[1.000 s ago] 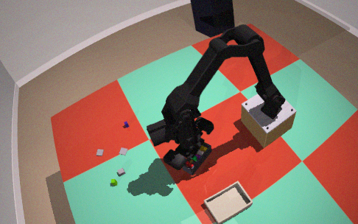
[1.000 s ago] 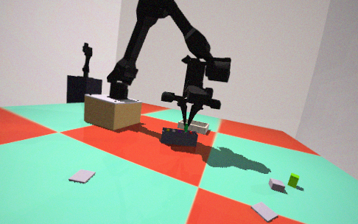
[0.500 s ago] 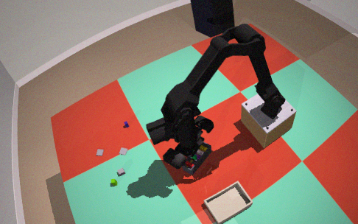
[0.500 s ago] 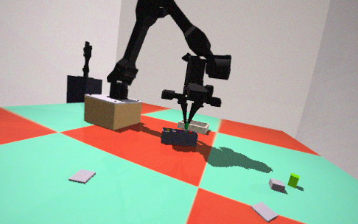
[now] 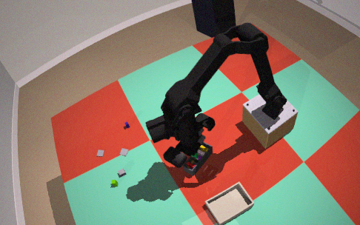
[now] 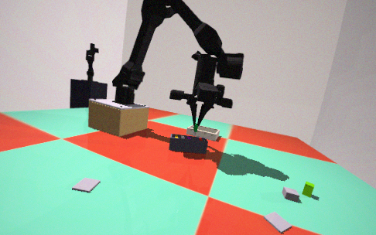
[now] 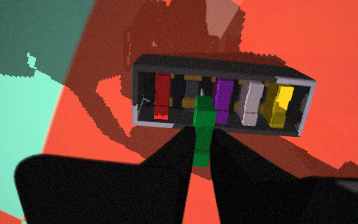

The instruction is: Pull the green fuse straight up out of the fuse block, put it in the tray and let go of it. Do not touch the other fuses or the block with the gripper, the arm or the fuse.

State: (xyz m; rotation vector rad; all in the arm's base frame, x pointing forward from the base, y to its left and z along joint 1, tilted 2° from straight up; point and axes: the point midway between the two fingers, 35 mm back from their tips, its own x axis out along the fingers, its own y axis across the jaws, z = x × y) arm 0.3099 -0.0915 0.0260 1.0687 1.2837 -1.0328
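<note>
My gripper tip is 3 cm short of the beige tray, 20 cm to the right of it and 8 cm above it. The rest, counted from my gripper tip: grey block (22 cm ahead, 16 cm to the right, 7 cm below); then green fuse (1 cm below); then lime cube (27 cm ahead, 14 cm to the right, 7 cm below).
</note>
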